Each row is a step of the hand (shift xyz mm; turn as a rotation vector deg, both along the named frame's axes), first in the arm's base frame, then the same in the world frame.
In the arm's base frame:
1: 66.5 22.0 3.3 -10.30 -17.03 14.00
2: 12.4 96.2 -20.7 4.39 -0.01 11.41
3: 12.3 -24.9 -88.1 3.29 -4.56 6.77
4: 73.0 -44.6 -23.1 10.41 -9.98 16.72
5: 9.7 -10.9 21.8 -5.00 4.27 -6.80
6: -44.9 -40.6 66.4 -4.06 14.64 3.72
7: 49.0 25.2 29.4 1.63 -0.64 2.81
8: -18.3 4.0 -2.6 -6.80 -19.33 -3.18
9: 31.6 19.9 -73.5 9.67 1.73 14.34
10: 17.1 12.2 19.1 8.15 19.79 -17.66
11: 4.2 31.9 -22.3 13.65 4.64 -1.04
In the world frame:
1: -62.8 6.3 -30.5 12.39 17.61 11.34
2: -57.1 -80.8 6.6 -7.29 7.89 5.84
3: 36.6 -27.2 -80.3 -2.21 8.35 1.67
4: -19.9 43.9 -74.3 -7.88 20.38 3.14
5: -8.6 23.7 7.1 3.65 -8.69 -0.76
6: 32.8 54.3 63.7 -6.75 -10.29 9.65
7: -61.1 13.2 0.2 -1.83 2.60 0.92
8: 12.1 -10.3 10.2 17.26 10.70 -4.20
9: -8.5 -46.8 -67.3 -13.22 9.91 5.39
10: -26.4 7.0 7.7 -11.09 -22.46 -11.93
11: -13.5 -35.5 -9.3 -12.35 0.23 -7.50

